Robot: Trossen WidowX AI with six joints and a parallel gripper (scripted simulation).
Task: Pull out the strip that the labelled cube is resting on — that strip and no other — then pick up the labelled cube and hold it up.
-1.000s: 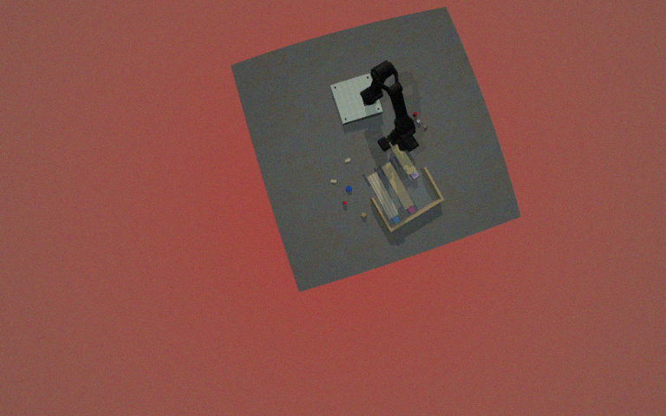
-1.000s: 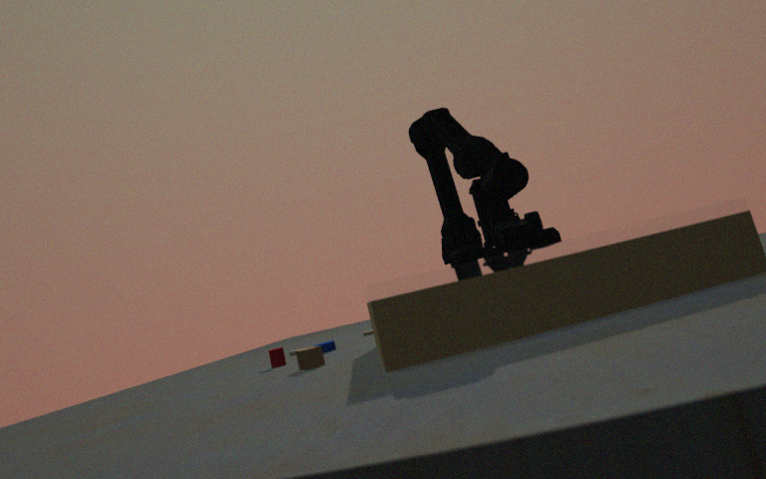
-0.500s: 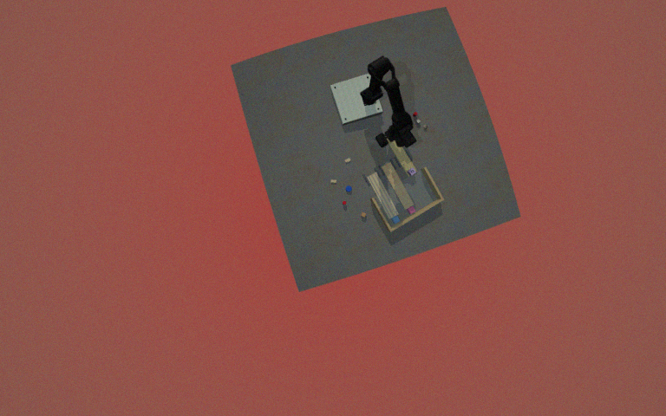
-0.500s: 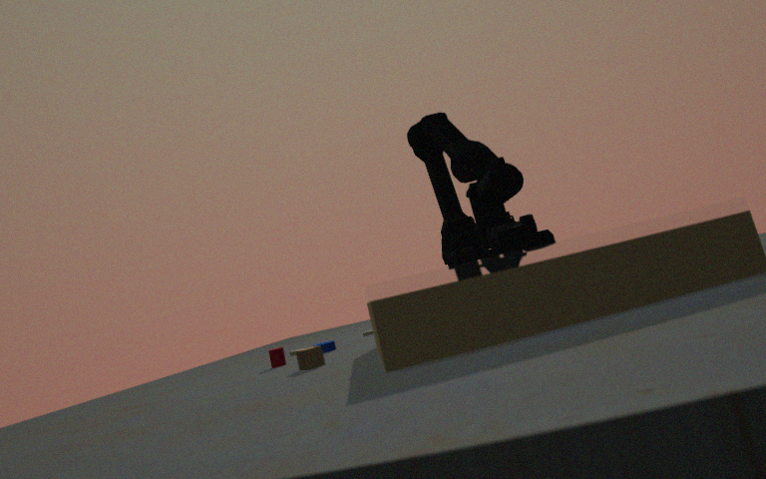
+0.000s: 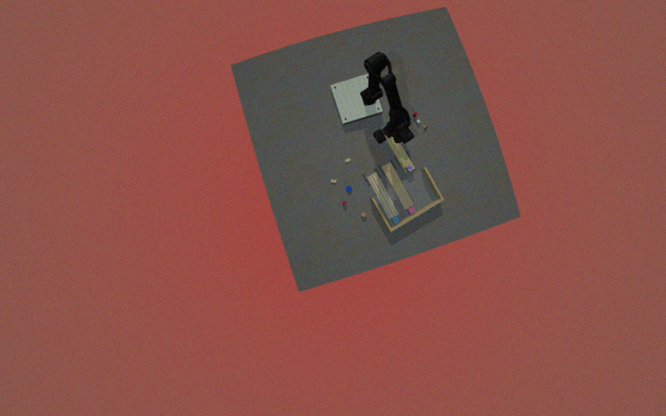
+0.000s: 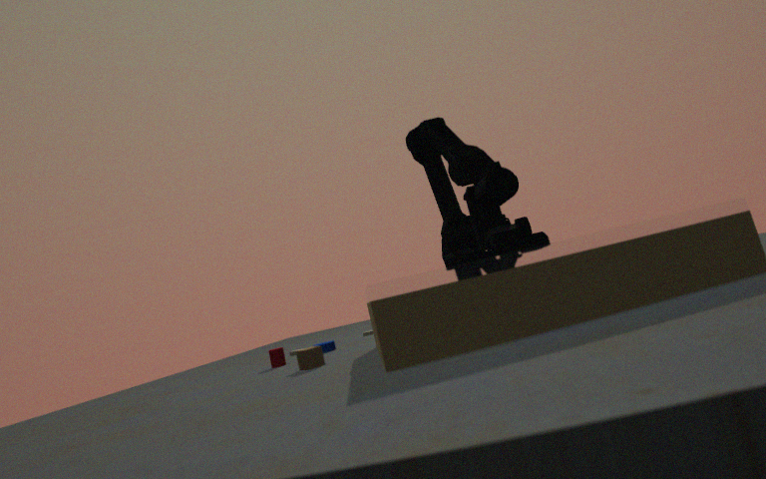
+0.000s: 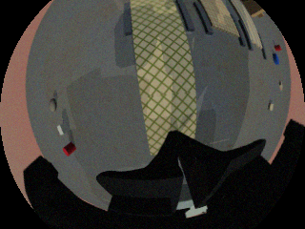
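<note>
My gripper tip is 90 mm short of the tan checked strip and 30 mm to the right of it. The rest, counted from my gripper tip: blue block: 220 mm ahead, 280 mm to the right; then tan block: 370 mm ahead, 240 mm to the right; then labelled cube: 200 mm ahead, 50 mm to the left, 20 mm above.
</note>
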